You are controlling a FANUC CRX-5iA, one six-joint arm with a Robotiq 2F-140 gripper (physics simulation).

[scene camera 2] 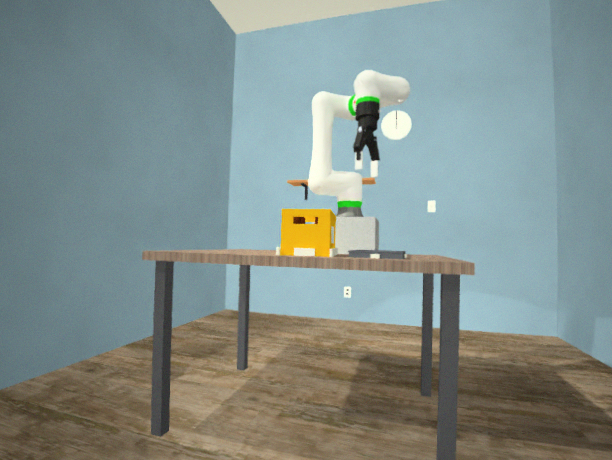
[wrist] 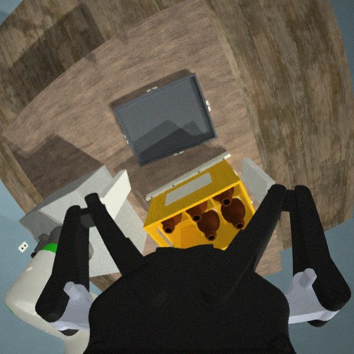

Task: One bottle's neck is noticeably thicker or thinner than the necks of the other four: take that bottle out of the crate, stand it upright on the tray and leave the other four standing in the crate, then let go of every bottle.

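Places are measured from the arm's base along level axes (x up, y ahead, z left), in centimetres.
Pixels of known places: gripper, fingertip midpoint: [scene camera 2: 367, 173]; arm's base at its link origin: [scene camera 2: 349, 219].
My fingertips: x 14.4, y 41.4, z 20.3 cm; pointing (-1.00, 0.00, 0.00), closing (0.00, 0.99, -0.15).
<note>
For each thing: its middle in the pictures, then the offset to it from my fingertips. "spot": a spot on its surface instead.
- yellow crate at the middle of its body: [scene camera 2: 310, 233] dx -23.7, dy -0.1, dz -23.6 cm
- dark grey tray at a spot on its surface: [scene camera 2: 390, 254] spot: dx -31.0, dy +7.7, dz +10.9 cm
My gripper [scene camera 2: 366, 171] [wrist: 184, 174] is open and empty, high above the table, to the right of the crate in the scene view. The yellow crate [scene camera 2: 305, 237] [wrist: 224, 171] stands on the table. In the wrist view several brown bottles stand in it: one [wrist: 171, 223] at the left, one [wrist: 198, 210] in the middle, another [wrist: 208, 223] below that, one [wrist: 226, 196] at the upper right and one [wrist: 233, 214] at the lower right. I cannot tell which neck differs. The dark grey tray [scene camera 2: 390, 254] [wrist: 160, 112] lies beside the crate and holds no bottle.
The grey base block [scene camera 2: 361, 232] [wrist: 62, 200] of the arm stands near the crate. White brackets sit around the foot of the crate. The wooden table [scene camera 2: 210, 257] [wrist: 170, 45] carries them all. A brown wall shelf [scene camera 2: 370, 180] and a round clock [scene camera 2: 396, 125] are behind the arm.
</note>
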